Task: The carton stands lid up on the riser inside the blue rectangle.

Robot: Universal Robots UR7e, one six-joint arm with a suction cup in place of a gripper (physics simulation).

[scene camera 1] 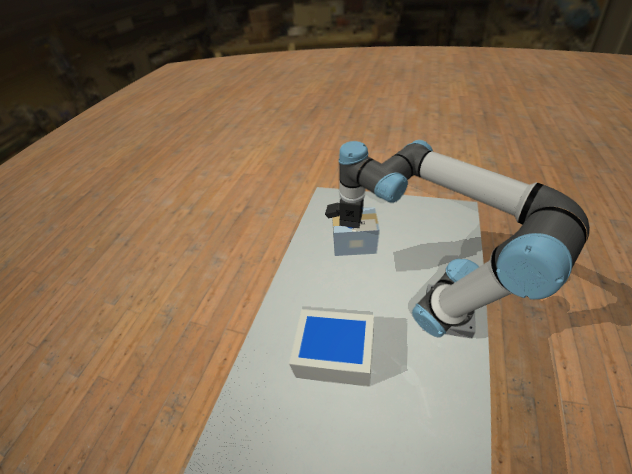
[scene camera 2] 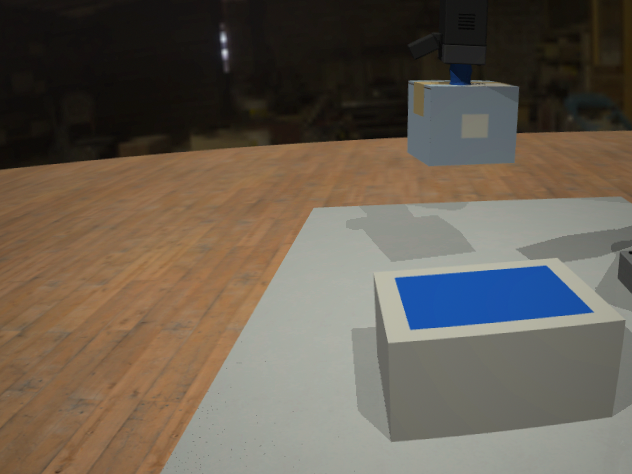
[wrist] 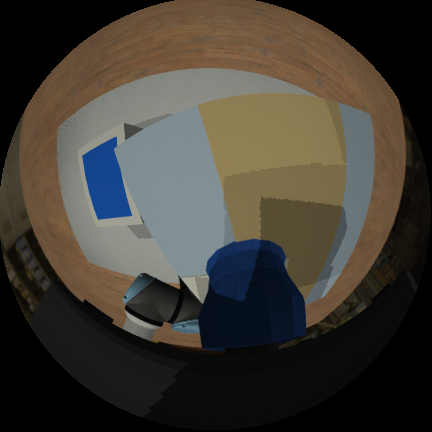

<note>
My suction cup [wrist: 250,299] carries a carton [scene camera 2: 448,124]; nothing else touches it. A riser [scene camera 2: 462,350] rests on the table.
The carton shows as well in scene camera 1 [scene camera 1: 364,240] and in the wrist view [wrist: 295,169]. The riser is seen too in scene camera 1 [scene camera 1: 336,347] and in the wrist view [wrist: 109,200].
</note>
